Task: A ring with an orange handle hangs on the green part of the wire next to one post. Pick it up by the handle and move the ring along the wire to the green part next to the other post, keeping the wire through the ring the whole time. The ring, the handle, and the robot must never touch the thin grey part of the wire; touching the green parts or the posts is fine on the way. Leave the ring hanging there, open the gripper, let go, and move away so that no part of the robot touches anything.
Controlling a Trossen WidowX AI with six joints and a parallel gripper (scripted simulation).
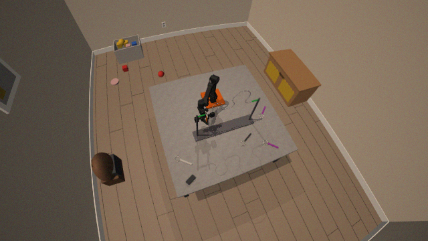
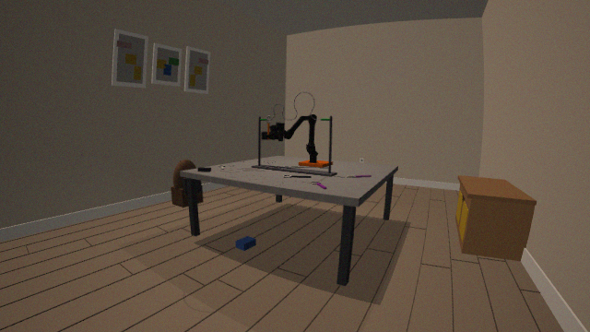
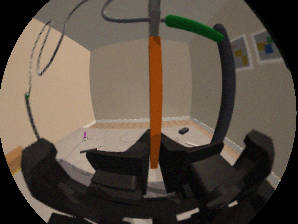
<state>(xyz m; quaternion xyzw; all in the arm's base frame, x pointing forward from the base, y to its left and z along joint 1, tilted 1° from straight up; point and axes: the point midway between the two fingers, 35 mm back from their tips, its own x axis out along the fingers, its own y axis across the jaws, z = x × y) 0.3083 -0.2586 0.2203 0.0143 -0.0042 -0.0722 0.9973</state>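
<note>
Right now my gripper tip is 80 mm below the ring with orange handle and 40 mm past it. Also, from my gripper tip: dark block: 340 mm to the right, 310 mm ahead, 230 mm below.
</note>
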